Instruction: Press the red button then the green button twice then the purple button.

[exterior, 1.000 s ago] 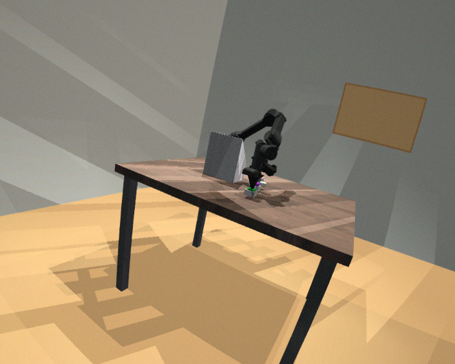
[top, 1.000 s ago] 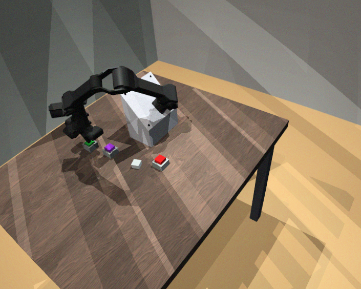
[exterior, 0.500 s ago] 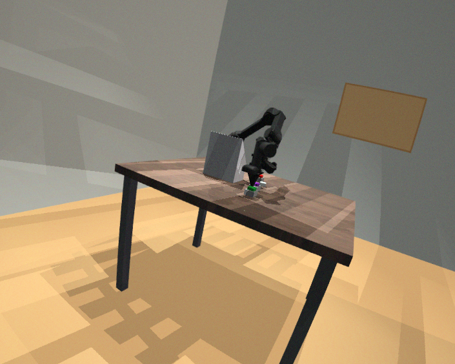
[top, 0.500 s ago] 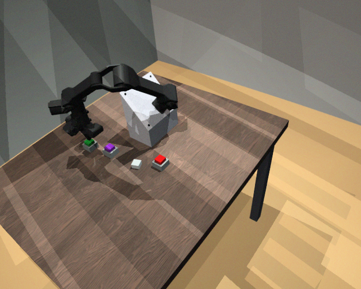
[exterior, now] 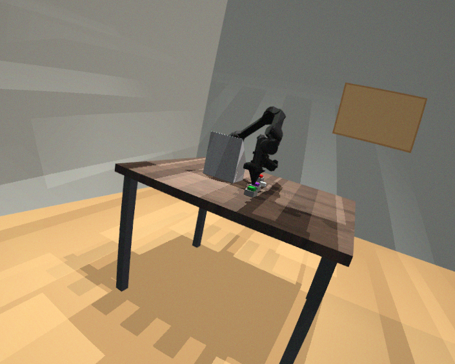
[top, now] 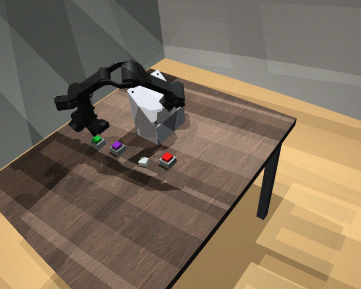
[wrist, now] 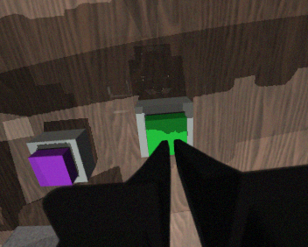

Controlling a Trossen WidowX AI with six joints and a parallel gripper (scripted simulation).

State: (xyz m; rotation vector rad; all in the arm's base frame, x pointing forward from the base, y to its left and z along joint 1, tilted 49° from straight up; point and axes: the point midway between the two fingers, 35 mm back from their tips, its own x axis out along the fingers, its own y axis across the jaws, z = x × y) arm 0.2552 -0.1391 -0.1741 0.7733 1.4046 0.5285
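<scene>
My gripper tip is 20 mm above the green button. The rest, counted from my gripper tip: red button 340 mm to the left, 50 mm behind, 20 mm below; then purple button 110 mm to the left, 20 mm below, 10 mm behind; then small white block 250 mm to the left, 50 mm below.
</scene>
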